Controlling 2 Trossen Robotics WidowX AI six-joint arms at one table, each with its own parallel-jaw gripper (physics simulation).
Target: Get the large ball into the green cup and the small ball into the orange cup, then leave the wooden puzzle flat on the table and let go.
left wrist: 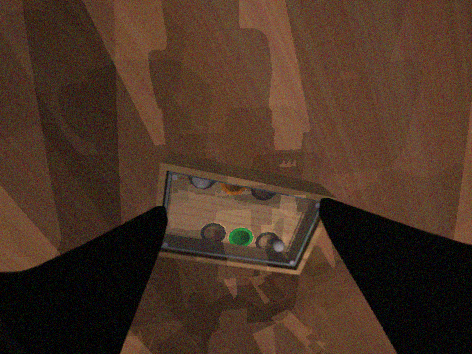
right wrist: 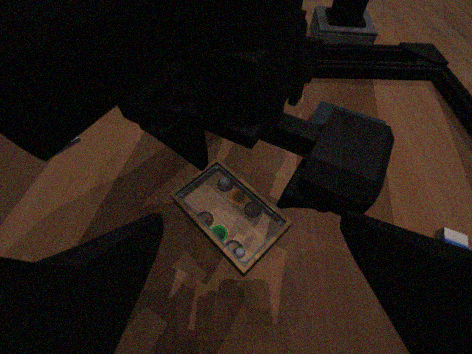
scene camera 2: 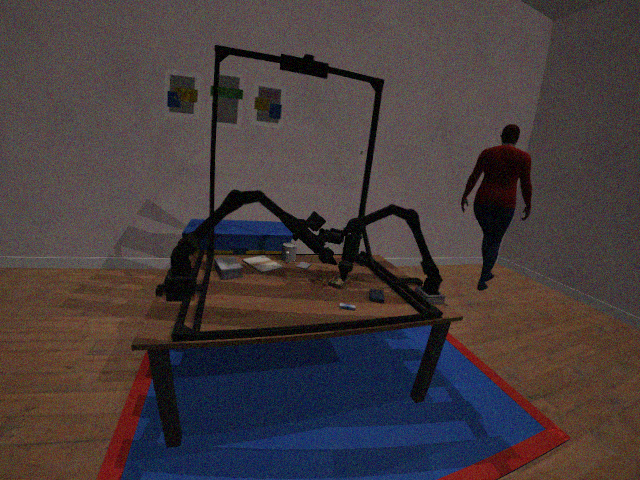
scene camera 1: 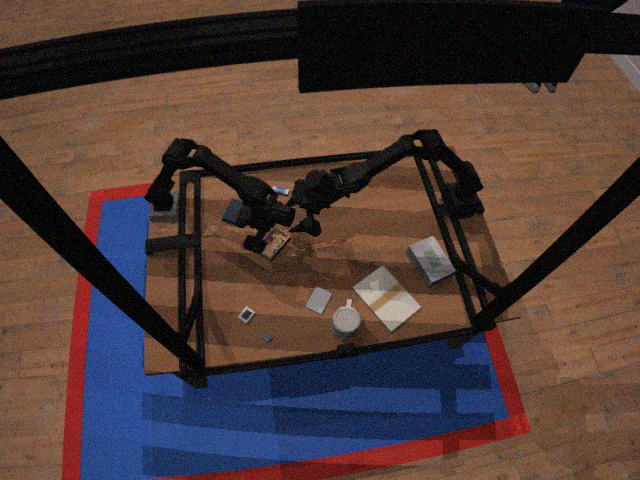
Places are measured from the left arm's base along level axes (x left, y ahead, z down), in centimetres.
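Pixels of known places: left gripper, fingertip midpoint: [left wrist: 243, 209] [right wrist: 240, 184] [scene camera 2: 344, 277] [scene camera 1: 266, 238]; right gripper, fingertip midpoint: [right wrist: 252, 220] [scene camera 2: 332, 260]; left arm's base, origin of the base link: [right wrist: 344, 18] [scene camera 2: 430, 291] [scene camera 1: 163, 203]; right arm's base, origin of the base link: [scene camera 2: 180, 272] [scene camera 1: 463, 192].
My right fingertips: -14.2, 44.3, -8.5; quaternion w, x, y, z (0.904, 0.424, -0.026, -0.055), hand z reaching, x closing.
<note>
Ahead of a thing's pixels: the offset from my right fingertips to its middle, as dx, dy, dz. "spot": to the spot under its first point.
The wooden puzzle {-2.2, -5.3, +11.4} [scene camera 1: 277, 244] [scene camera 2: 336, 283] [left wrist: 195, 206] [right wrist: 227, 207], a shallow framed tray, appears to lie flat on the table. A large grey ball {-3.2, -9.0, +11.7} [left wrist: 202, 181] [right wrist: 224, 184] sits in a corner cup, beside the orange cup {spot: -1.5, -7.9, +10.6} [left wrist: 233, 189] [right wrist: 238, 197]. A small pale ball {-0.7, -1.4, +11.8} [left wrist: 278, 245] [right wrist: 240, 252] is at the rim of a dark cup, beside the green cup {spot: -2.6, -4.4, +10.6} [left wrist: 241, 237] [right wrist: 220, 233]. My left gripper [left wrist: 243, 209] [right wrist: 240, 184] is open, its fingers at either side of the puzzle. My right gripper [right wrist: 252, 220] is open and empty, above and beside the puzzle.
A dark blue box {+11.7, -18.9, +11.7} [scene camera 1: 233, 211] [scene camera 2: 376, 295] and a blue-and-white block {+20.0, -2.6, +11.9} [scene camera 1: 280, 190] [scene camera 2: 346, 306] [right wrist: 455, 237] lie near the arms. A mug {-30.9, +16.5, +8.7} [scene camera 1: 346, 319] [scene camera 2: 288, 251], open book {-23.3, +30.7, +12.1} [scene camera 1: 379, 299], notepad {-22.8, +8.9, +12.3} [scene camera 1: 318, 300] and grey box {-12.2, +47.0, +10.1} [scene camera 1: 430, 259] [scene camera 2: 228, 268] stand farther off. The two arms are close together.
</note>
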